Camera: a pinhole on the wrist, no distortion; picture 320 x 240 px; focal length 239.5 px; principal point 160.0 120.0 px. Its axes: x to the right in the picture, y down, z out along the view. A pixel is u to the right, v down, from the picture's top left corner.
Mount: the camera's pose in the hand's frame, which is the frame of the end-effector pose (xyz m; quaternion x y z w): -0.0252 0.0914 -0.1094 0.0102 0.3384 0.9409 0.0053
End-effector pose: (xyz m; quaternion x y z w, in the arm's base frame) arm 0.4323 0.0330 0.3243 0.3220 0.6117 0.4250 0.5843
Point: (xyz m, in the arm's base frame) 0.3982 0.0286 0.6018
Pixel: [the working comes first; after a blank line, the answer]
In the camera's frame: 0.1014 -0.0666 0.1663

306.1 24.1
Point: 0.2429 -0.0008 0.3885
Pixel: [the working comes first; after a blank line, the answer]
In the camera's frame: 0.0107 -0.0285 -0.0803

behind the camera
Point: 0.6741 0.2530 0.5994
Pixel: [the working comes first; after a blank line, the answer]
In the camera's frame: -0.0633 0.0760 0.4474

126.1 160.7
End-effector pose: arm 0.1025 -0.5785 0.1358 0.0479 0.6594 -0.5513 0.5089
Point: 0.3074 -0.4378 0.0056
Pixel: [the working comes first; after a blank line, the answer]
In the camera's frame: 0.0532 -0.0677 0.1983

224.2 38.2
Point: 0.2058 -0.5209 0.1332
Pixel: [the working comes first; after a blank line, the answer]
In the camera's frame: 0.0529 0.0840 0.0959

outside the picture
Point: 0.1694 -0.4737 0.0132
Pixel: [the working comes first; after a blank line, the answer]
In the camera's frame: -0.0277 -0.0228 0.0895

85.8 58.9
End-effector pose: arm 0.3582 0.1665 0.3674 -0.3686 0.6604 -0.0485 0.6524
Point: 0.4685 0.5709 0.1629
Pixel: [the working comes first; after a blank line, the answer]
In the camera's frame: 0.0256 0.0539 0.4823

172.7 146.8
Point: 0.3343 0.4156 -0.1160
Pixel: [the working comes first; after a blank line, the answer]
In the camera's frame: -0.2742 -0.1138 0.4387

10.3 57.9
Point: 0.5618 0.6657 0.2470
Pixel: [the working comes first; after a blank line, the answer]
In the camera's frame: 0.1372 0.1380 0.5547

219.2 179.6
